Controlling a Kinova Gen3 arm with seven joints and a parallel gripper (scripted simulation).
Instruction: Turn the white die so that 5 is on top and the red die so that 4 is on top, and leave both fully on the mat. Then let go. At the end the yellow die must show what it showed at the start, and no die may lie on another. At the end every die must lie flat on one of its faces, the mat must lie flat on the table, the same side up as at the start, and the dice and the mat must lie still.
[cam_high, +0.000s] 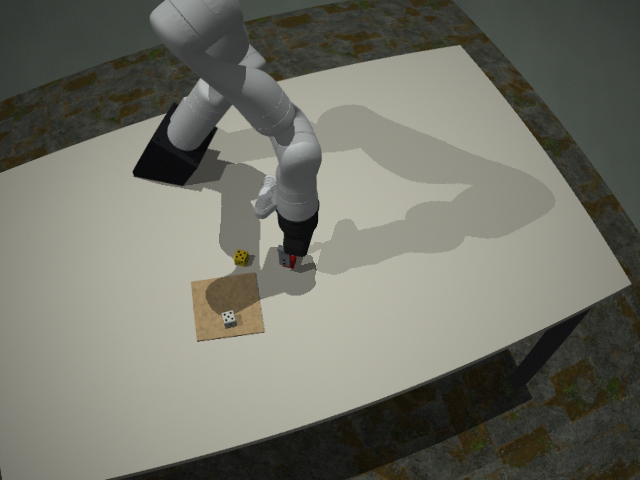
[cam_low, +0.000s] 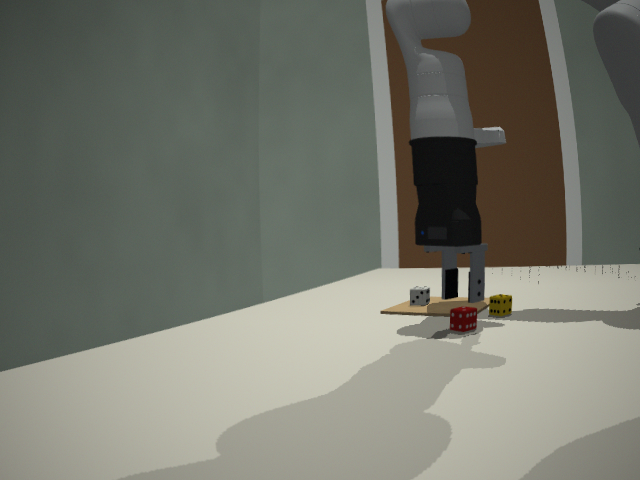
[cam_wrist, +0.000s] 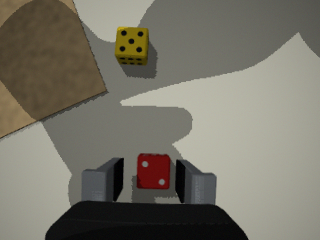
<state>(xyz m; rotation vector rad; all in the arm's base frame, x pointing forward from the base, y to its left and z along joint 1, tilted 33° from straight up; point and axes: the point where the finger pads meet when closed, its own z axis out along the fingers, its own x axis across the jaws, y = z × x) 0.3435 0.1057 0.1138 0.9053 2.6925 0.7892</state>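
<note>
Right now the red die is 4 cm below my hand. The rest, counted from my hand: white die 10 cm ahead, 15 cm to the right, 4 cm below; brown mat 6 cm ahead, 15 cm to the right, 5 cm below; yellow die 4 cm behind, 9 cm to the right, 4 cm below.
</note>
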